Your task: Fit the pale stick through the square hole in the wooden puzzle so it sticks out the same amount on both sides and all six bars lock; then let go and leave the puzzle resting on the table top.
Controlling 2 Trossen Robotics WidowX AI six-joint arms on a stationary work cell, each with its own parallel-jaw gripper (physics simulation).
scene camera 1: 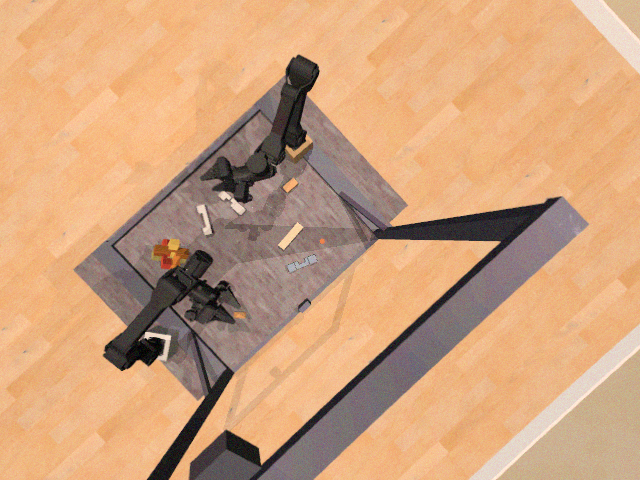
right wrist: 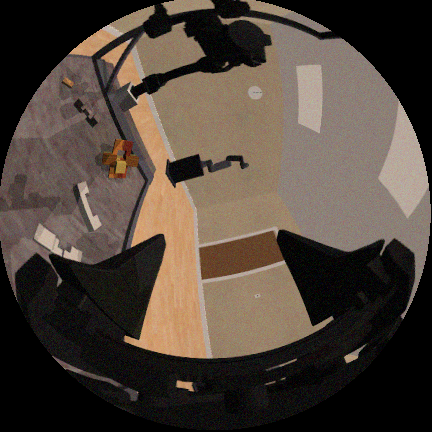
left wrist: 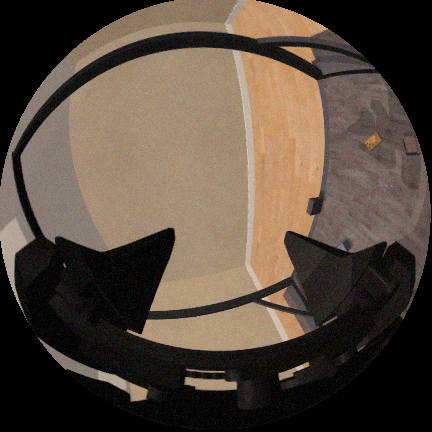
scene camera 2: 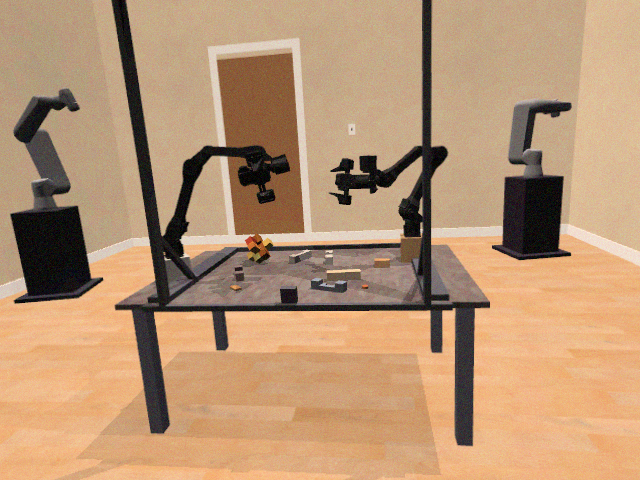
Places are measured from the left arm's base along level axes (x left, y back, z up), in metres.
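Where they show: left gripper, fingertip midpoint: (scene camera 1: 237, 315) (left wrist: 232, 235) (scene camera 2: 258, 184); right gripper, fingertip midpoint: (scene camera 1: 206, 184) (right wrist: 222, 238) (scene camera 2: 329, 182); left arm's base, origin of the base link: (scene camera 1: 156, 346) (right wrist: 133, 91); right arm's base, origin of the base link: (scene camera 1: 295, 139) (scene camera 2: 412, 235).
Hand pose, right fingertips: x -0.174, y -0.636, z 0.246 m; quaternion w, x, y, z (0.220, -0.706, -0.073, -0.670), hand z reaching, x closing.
Observation:
Things, the pixels of their top centre, and the offset from my right fingertips.
- pale stick, middle of its top: (scene camera 2: 343, 271) (scene camera 1: 290, 236) dx -0.266, dy +0.119, dz -0.309 m
- blue-grey notched bar, middle of its top: (scene camera 2: 328, 280) (scene camera 1: 302, 263) dx -0.333, dy +0.223, dz -0.309 m
- orange block, middle of its top: (scene camera 2: 382, 259) (scene camera 1: 290, 185) dx -0.228, dy -0.091, dz -0.311 m
- small orange piece, middle of its top: (left wrist: 372, 141) (scene camera 2: 235, 286) dx -0.110, dy +0.485, dz -0.333 m
- dark box, middle of its top: (scene camera 2: 288, 286) (left wrist: 309, 207) (scene camera 1: 304, 306) dx -0.374, dy +0.393, dz -0.283 m
The pale stick (scene camera 1: 290, 236) (scene camera 2: 343, 274) lies flat on the table top, apart from the puzzle. The wooden puzzle (scene camera 1: 170, 253) (scene camera 2: 258, 249) (right wrist: 120, 161), in orange, red and yellow, rests on the table; a gap shows among its bars in the right wrist view. My left gripper (scene camera 1: 237, 313) (left wrist: 232, 235) is open and empty, raised above the table on the puzzle's side. My right gripper (scene camera 1: 207, 182) (scene camera 2: 331, 181) (right wrist: 222, 238) is open and empty, high above the table and level. Neither gripper touches the stick or the puzzle.
Two white notched bars (scene camera 1: 205, 219) (scene camera 1: 237, 206), a blue-grey notched bar (scene camera 1: 302, 264) (scene camera 2: 328, 285), an orange block (scene camera 1: 290, 184) (scene camera 2: 382, 262), a small orange piece (scene camera 2: 235, 287) (left wrist: 373, 141) and a dark box (scene camera 2: 288, 294) (left wrist: 314, 206) are on the table. Frame posts rise at the table's front.

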